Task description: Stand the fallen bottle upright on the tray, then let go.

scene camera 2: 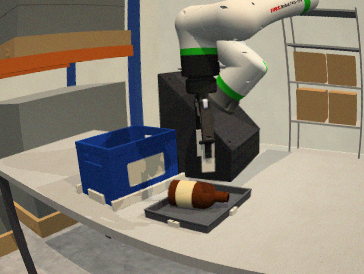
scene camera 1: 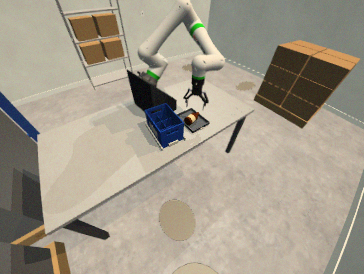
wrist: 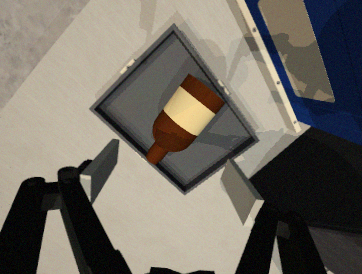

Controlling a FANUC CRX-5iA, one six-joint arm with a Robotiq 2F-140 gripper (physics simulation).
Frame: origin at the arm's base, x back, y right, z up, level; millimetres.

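Seen in the pictures: gripper, fingertip midpoint: (scene camera 2: 205, 162) (scene camera 1: 194, 107) (wrist: 173, 160); arm's base, origin of the base link: (scene camera 2: 218, 99) (scene camera 1: 149, 82).
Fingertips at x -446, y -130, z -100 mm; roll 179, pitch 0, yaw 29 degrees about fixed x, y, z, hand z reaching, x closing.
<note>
Offsets run from my fingertips to a thing's middle. "pt": to the spot under its first point.
A brown bottle {dx -2, dy +15, dz -92 mm} (scene camera 1: 191, 118) (scene camera 2: 192, 194) (wrist: 185, 115) with a cream label lies on its side on the dark grey tray {pt dx -79, dy -29, dz -129 mm} (scene camera 1: 202, 122) (scene camera 2: 220, 212) (wrist: 135, 90). Its neck points right in the second scene view and to the lower left in the wrist view, where the mouth reaches the tray's rim. My gripper (scene camera 1: 195, 106) (scene camera 2: 206, 165) (wrist: 173, 160) is open and empty, fingers pointing down. It hangs above the bottle and tray, apart from both. In the wrist view the bottle appears ahead of the fingertips, its mouth closest to the gap between them.
A blue crate {dx +55, dy +290, dz -46 mm} (scene camera 1: 172, 135) (scene camera 2: 100, 170) (wrist: 345, 60) with dividers stands beside the tray, close to the bottle's base end. The arm's black pedestal (scene camera 1: 142, 95) (scene camera 2: 240, 150) (wrist: 300, 175) stands behind. Small pale blocks {pt dx -128, dy +31, dz -122 mm} (scene camera 2: 173, 223) (wrist: 128, 66) sit against the tray's sides.
</note>
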